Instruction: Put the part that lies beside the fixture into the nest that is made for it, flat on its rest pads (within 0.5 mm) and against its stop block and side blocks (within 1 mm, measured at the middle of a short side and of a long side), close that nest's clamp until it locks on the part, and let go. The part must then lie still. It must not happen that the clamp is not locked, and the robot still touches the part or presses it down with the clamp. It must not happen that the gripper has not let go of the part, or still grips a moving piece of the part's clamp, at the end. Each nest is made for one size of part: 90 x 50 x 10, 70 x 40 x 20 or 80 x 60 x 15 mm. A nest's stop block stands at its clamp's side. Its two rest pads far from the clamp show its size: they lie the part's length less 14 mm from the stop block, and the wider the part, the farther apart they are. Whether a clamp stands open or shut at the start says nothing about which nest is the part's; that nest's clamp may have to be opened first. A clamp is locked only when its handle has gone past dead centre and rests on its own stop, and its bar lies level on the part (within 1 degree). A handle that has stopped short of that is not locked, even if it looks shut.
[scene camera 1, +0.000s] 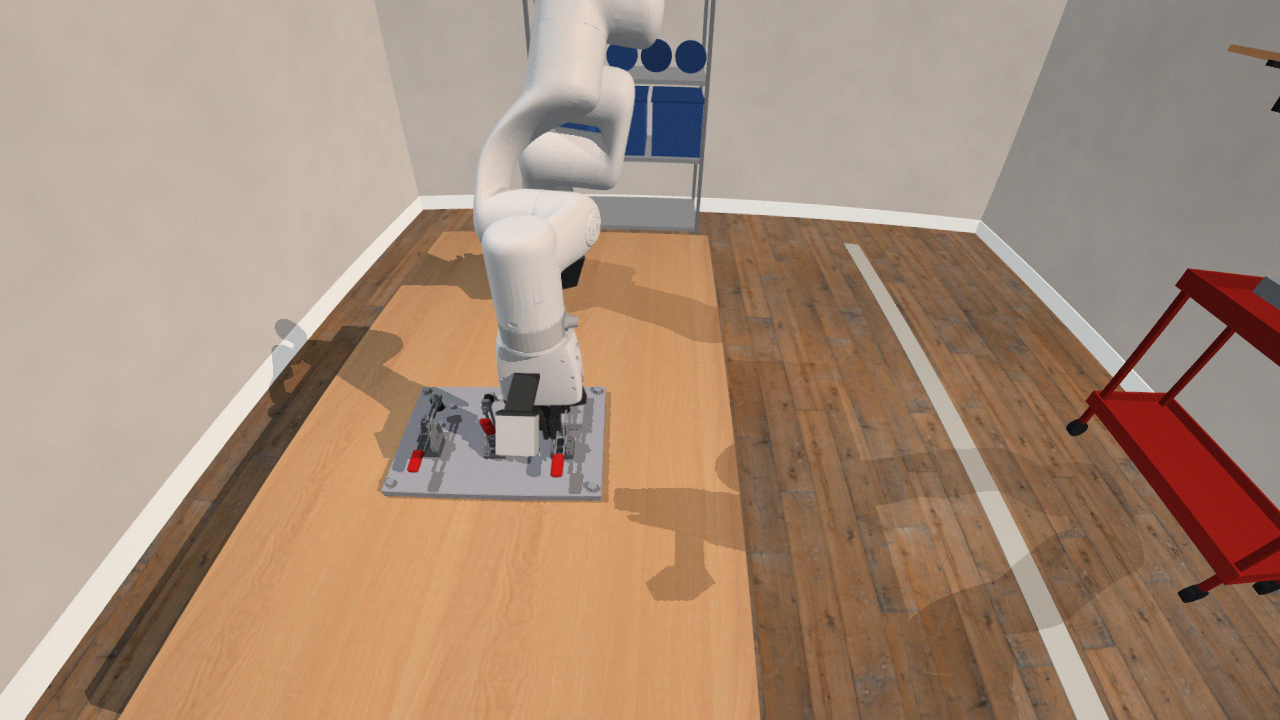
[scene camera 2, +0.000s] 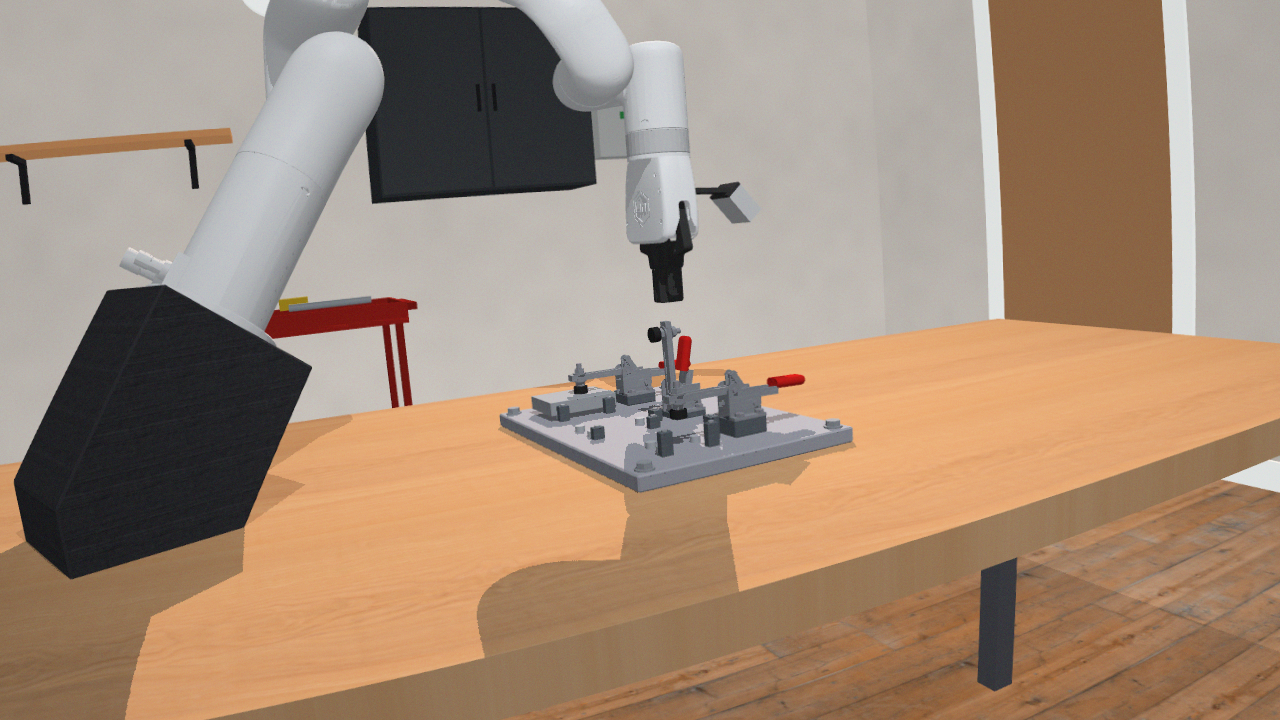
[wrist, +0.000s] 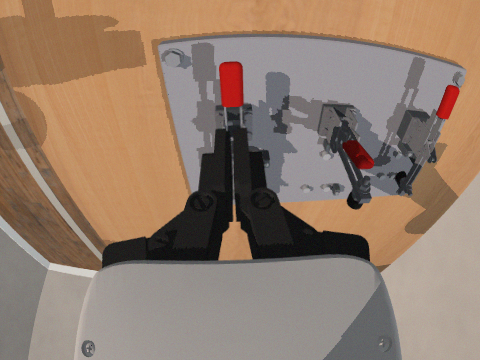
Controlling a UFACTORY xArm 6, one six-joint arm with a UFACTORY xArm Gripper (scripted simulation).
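Observation:
Grey block part, grey fixture plate: visible. My gripper: visible, also in scene camera 1 and the wrist view.

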